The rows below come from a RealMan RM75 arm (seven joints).
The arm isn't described. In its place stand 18 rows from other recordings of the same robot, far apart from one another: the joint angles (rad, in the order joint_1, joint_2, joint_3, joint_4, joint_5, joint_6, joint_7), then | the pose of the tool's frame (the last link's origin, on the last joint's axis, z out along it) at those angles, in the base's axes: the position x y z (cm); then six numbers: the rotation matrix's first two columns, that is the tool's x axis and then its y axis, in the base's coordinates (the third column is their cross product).
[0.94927, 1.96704, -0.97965, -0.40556, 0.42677, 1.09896, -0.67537] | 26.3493, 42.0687, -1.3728, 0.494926, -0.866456, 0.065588, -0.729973, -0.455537, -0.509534
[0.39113, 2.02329, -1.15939, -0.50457, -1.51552, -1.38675, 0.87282] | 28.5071, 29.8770, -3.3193, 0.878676, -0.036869, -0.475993, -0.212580, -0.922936, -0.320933
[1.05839, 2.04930, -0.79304, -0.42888, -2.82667, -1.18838, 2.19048] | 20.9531, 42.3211, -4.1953, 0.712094, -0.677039, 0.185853, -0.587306, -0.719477, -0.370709
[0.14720, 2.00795, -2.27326, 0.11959, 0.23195, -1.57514, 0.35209] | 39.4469, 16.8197, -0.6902, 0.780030, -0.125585, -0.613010, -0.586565, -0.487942, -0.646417
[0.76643, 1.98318, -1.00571, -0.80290, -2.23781, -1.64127, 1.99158] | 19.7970, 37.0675, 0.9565, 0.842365, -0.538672, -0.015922, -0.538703, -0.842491, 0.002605
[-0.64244, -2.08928, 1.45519, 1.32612, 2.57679, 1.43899, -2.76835] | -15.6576, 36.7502, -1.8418, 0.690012, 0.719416, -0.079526, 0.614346, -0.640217, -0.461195
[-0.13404, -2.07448, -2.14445, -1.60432, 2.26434, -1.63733, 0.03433] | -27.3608, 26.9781, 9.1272, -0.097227, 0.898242, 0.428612, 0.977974, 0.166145, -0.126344
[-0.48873, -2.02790, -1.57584, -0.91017, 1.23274, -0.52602, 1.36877] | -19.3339, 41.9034, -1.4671, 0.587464, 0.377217, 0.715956, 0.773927, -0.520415, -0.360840
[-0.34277, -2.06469, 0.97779, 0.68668, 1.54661, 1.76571, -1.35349] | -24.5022, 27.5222, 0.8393, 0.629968, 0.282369, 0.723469, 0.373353, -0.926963, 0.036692
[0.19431, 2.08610, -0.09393, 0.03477, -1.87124, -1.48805, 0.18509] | 35.0836, 20.3340, -4.8856, 0.776646, 0.001082, -0.629936, -0.552670, -0.478696, -0.682207
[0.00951, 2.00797, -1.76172, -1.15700, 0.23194, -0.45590, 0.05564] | 28.0272, 33.4816, 5.3563, 0.760414, 0.013643, -0.649296, -0.645019, -0.100579, -0.757519
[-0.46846, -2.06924, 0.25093, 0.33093, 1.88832, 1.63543, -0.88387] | -29.3497, 30.3066, 1.0017, 0.618469, 0.046337, 0.784441, 0.531688, -0.759734, -0.374316
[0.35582, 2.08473, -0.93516, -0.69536, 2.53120, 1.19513, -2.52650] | 27.0236, 36.5970, 12.6834, 0.603344, 0.452918, -0.656385, -0.635169, -0.224776, -0.738943
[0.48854, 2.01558, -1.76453, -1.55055, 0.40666, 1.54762, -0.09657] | 18.4383, 31.9643, -1.5428, 0.585262, -0.778532, 0.226621, -0.524942, -0.576811, -0.625879
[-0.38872, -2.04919, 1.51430, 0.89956, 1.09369, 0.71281, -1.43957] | -21.0049, 38.9601, -1.3358, 0.655768, 0.258185, 0.709443, 0.672924, -0.625905, -0.394229
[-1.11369, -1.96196, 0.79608, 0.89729, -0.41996, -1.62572, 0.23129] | -11.4078, 44.8030, 6.6179, 0.352069, 0.925626, 0.138798, 0.889098, -0.284397, -0.358640
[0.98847, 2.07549, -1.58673, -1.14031, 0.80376, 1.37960, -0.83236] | 4.1455, 37.7734, -6.5820, 0.967028, -0.082445, 0.240954, -0.040567, -0.983935, -0.173857
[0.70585, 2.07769, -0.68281, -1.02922, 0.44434, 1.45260, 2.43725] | 26.0837, 39.1056, 5.8581, -0.449767, 0.864483, 0.224452, 0.847589, 0.333893, 0.412442
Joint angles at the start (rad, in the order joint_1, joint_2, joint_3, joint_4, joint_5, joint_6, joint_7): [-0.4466 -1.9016 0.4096 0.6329 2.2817 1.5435 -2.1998]
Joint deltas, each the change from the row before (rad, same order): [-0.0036 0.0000 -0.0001 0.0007 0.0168 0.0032 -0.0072]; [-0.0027 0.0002 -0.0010 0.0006 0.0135 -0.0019 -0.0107]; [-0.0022 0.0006 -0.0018 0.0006 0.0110 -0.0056 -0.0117]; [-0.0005 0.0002 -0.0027 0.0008 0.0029 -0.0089 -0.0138]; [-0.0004 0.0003 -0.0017 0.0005 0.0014 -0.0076 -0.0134]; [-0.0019 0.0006 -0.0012 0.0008 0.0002 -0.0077 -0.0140]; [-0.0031 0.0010 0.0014 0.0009 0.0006 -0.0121 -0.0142]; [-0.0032 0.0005 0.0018 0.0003 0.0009 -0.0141 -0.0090]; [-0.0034 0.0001 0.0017 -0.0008 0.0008 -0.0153 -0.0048]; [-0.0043 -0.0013 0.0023 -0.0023 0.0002 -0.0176 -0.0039]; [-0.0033 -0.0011 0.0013 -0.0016 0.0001 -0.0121 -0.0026]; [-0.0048 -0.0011 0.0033 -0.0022 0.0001 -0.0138 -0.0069]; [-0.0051 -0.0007 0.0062 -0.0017 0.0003 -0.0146 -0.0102]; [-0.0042 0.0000 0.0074 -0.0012 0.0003 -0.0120 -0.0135]
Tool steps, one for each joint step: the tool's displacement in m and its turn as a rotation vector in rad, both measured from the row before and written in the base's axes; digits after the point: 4 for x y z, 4 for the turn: [-0.0001 -0.0004 -0.0010 -0.0148 0.0053 0.0053]; [-0.0007 0.0000 -0.0004 -0.0083 0.0046 0.0109]; [-0.0011 0.0004 0.0002 -0.0031 0.0050 0.0134]; [-0.0012 0.0008 0.0008 0.0058 0.0004 0.0164]; [-0.0009 0.0008 0.0007 0.0052 -0.0010 0.0150]; [-0.0004 0.0015 0.0009 0.0061 -0.0013 0.0134]; [-0.0005 0.0023 0.0010 0.0069 0.0030 0.0133]; [-0.0006 0.0023 0.0007 0.0074 0.0063 0.0096]; [-0.0006 0.0024 0.0004 0.0079 0.0078 0.0066]; [-0.0003 0.0027 -0.0005 0.0080 0.0071 0.0060]; [-0.0001 0.0020 -0.0004 0.0057 0.0046 0.0038]; [0.0003 0.0026 -0.0007 0.0049 0.0038 0.0062]; [0.0004 0.0028 -0.0006 0.0035 0.0046 0.0078]; [0.0003 0.0023 -0.0005 0.0015 0.0027 0.0098]
